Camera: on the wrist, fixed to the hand. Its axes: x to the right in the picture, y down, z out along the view.
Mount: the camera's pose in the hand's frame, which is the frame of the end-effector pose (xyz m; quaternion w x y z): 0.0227 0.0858 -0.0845 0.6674 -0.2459 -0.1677 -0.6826
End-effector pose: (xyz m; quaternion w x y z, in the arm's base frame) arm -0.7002 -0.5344 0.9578 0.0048 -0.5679 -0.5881 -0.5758
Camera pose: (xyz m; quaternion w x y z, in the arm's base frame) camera -0.7053 -0.6035 1.0589 0.6281 0.0753 0.6394 0.4370
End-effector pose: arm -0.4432 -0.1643 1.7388 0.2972 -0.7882 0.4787 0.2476
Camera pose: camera -0.5021 -0.2690 1.7628 0.2538 -0.8844 -0.3293 0.2123
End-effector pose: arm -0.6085 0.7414 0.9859 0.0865 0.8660 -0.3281 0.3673
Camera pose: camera -0.7000 0.6969 1.0542 0.4664 0.8423 0.2673 -0.0398
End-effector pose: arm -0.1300 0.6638 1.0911 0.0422 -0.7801 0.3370 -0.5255
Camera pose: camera -0.2380 0.6092 1.1106 0.4659 0.8492 0.1854 0.1658
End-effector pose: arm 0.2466 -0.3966 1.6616 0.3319 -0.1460 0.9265 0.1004
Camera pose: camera 0.1514 -0.3447 1.7188 0.4095 -0.7947 0.4384 0.0928
